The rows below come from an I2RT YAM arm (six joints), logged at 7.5 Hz.
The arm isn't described. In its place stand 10 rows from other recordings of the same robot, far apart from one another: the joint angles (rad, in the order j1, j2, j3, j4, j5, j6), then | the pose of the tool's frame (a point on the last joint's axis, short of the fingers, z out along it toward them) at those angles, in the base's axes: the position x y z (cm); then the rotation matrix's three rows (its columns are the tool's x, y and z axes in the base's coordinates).
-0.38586 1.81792 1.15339 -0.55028 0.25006 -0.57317 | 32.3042 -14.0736 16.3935; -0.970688 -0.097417 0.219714; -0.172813 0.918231 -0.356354; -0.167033 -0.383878 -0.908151
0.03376 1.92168 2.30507 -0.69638 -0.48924 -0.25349 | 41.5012 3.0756 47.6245; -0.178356 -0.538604 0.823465; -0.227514 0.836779 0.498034; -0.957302 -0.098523 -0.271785
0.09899 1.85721 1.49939 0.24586 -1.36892 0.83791 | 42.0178 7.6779 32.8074; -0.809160 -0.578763 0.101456; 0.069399 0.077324 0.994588; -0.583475 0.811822 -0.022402
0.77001 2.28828 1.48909 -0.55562 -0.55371 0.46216 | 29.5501 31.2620 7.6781; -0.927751 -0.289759 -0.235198; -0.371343 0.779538 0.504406; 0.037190 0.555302 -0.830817
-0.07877 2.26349 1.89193 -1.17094 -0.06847 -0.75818 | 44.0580 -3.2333 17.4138; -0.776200 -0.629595 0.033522; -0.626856 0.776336 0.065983; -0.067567 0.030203 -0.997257
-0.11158 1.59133 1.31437 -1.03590 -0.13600 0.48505 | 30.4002 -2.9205 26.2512; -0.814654 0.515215 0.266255; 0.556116 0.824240 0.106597; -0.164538 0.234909 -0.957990
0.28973 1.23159 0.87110 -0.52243 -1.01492 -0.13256 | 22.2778 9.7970 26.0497; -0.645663 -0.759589 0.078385; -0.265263 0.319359 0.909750; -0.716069 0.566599 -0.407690
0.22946 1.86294 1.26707 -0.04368 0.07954 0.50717 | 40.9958 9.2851 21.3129; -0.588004 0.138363 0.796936; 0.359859 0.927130 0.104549; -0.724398 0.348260 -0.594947
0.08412 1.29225 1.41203 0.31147 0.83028 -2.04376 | 27.3772 -0.3286 49.7143; -0.734096 0.092256 0.672749; -0.664635 -0.300641 -0.684014; 0.139152 -0.949265 0.282016
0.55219 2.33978 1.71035 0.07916 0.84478 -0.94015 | 45.6833 25.0195 15.6436; -0.419565 -0.244905 0.874063; -0.888298 0.308925 -0.339840; -0.186791 -0.919014 -0.347163
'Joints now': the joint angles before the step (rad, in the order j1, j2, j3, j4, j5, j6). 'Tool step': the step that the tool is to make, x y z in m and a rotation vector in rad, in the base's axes. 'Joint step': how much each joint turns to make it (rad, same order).
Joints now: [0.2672 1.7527 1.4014 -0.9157 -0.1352 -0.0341]
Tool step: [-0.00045 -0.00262 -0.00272 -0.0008 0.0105 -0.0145]
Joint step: [-0.0068 0.0004 -0.0092 0.0003 0.0004 0.0080]
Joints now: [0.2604 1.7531 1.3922 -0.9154 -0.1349 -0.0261]
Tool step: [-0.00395 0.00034 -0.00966 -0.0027 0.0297 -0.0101]
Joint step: [0.0038 0.0015 -0.0336 0.0077 -0.0010 0.0149]
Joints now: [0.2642 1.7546 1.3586 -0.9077 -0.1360 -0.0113]
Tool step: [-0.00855 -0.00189 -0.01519 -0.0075 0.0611 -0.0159]
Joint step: [0.0007 0.0000 -0.0553 -0.0031 -0.0046 0.0184]
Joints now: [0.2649 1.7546 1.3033 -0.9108 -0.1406 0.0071]
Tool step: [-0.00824 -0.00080 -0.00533 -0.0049 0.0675 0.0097]
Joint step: [0.0027 0.0000 -0.0168 -0.0503 -0.0141 -0.0047]
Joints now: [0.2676 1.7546 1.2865 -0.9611 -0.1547 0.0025]
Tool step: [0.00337 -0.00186 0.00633 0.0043 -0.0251 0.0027]
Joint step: [-0.0080 -0.0042 0.0191 0.0004 0.0007 -0.0111]
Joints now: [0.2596 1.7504 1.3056 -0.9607 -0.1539 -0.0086]
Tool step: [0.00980 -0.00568 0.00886 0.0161 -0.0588 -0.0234]
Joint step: [-0.0237 0.0000 0.0305 0.0304 -0.0012 0.0000]
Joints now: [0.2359 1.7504 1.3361 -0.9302 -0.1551 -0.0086]
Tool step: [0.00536 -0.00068 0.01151 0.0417 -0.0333 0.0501]
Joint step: [-0.0103 0.0000 0.0415 -0.0087 -0.0465 -0.0515]
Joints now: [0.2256 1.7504 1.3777 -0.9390 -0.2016 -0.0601]
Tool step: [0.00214 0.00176 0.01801 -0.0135 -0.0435 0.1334]
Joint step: [0.0023 -0.0015 0.0683 -0.0584 -0.0122 -0.1354]
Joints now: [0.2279 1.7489 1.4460 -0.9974 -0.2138 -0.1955]
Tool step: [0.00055 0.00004 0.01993 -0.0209 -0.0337 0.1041]
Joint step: [-0.0004 -0.0015 0.0767 -0.0736 -0.0012 -0.1107]
